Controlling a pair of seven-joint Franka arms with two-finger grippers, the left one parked.
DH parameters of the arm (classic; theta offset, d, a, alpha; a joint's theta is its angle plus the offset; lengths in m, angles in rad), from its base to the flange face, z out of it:
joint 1: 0 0.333 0 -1.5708
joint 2: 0 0 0 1.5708
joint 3: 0 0.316 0.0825 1.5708
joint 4: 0 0 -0.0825 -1.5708
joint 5: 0 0.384 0 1.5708
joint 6: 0 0 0.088 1.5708
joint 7: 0 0.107 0 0
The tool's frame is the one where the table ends.
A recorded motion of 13 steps. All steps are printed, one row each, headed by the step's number.
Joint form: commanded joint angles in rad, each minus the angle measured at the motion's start. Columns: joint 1, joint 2, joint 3, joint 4, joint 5, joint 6, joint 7.
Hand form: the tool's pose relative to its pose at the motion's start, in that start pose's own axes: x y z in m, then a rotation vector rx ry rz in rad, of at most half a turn. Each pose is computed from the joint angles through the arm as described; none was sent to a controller.
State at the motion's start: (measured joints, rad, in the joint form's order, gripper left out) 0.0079 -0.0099 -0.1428 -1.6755 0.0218 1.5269 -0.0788
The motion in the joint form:
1: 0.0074 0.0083 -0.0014 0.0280 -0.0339 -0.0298 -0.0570
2: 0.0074 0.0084 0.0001 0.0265 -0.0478 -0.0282 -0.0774
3: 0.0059 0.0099 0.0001 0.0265 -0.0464 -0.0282 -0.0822
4: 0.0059 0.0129 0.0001 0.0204 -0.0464 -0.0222 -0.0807
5: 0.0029 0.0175 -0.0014 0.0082 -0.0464 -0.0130 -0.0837
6: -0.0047 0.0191 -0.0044 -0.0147 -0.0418 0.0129 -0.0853
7: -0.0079 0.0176 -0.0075 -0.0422 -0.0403 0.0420 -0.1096
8: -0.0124 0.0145 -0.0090 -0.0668 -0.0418 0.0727 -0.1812
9: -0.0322 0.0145 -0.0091 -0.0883 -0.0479 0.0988 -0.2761
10: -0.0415 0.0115 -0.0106 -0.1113 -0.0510 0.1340 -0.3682
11: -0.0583 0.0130 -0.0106 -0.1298 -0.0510 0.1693 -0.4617
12: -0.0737 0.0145 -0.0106 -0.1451 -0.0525 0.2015 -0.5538
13: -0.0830 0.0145 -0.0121 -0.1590 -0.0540 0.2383 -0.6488
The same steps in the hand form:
1: -0.0005 0.0001 -0.0063 -0.0346 -0.0138 -0.0609
2: -0.0003 0.0008 -0.0057 -0.0485 -0.0158 -0.0818
3: 0.0001 0.0015 -0.0050 -0.0469 -0.0172 -0.0852
4: 0.0017 0.0016 -0.0012 -0.0470 -0.0203 -0.0838
5: 0.0038 0.0042 0.0059 -0.0460 -0.0279 -0.0825
6: 0.0062 0.0098 0.0151 -0.0403 -0.0258 -0.0743
7: 0.0079 0.0135 0.0247 -0.0378 -0.0228 -0.0929
8: 0.0090 0.0173 0.0321 -0.0388 -0.0152 -0.1593
9: 0.0096 0.0290 0.0398 -0.0423 -0.0134 -0.2353
10: 0.0105 0.0355 0.0460 -0.0471 -0.0011 -0.3179
11: 0.0122 0.0451 0.0523 -0.0503 0.0118 -0.3956
12: 0.0136 0.0540 0.0574 -0.0566 0.0238 -0.4733
13: 0.0153 0.0604 0.0606 -0.0680 0.0419 -0.5586

